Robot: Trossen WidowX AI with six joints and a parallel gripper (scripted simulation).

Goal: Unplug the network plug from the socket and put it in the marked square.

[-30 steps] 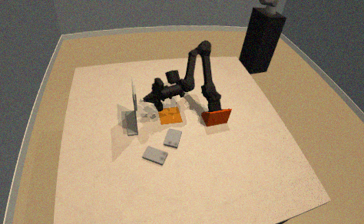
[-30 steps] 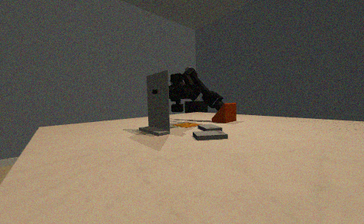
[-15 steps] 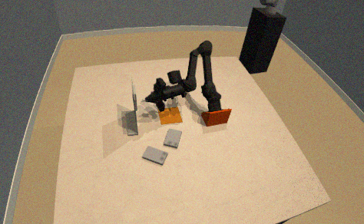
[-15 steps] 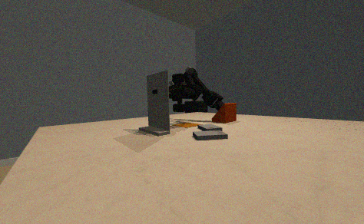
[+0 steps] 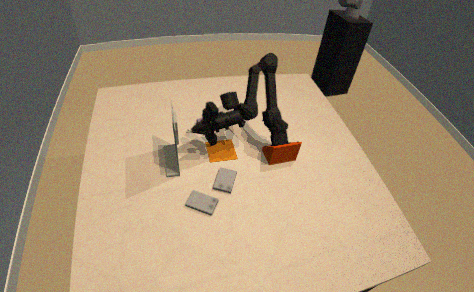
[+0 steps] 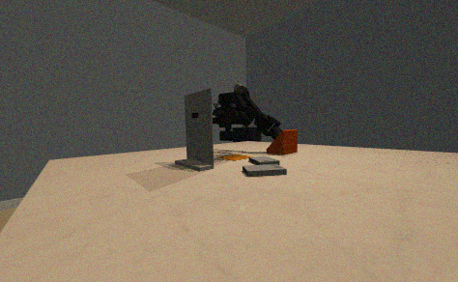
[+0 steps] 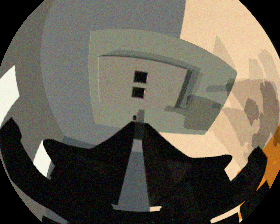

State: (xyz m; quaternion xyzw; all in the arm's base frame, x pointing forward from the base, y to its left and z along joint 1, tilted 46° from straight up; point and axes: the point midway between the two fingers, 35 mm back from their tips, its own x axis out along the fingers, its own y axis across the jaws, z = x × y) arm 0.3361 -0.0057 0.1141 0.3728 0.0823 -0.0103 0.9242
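Now: gripper tip 130 mm past the orange marked square, 20 mm to the left of it and 170 mm above it. Round my gripper tip: grey network plug (10 mm ahead); grey panel (70 mm ahead, 20 mm to the right, 60 mm below).
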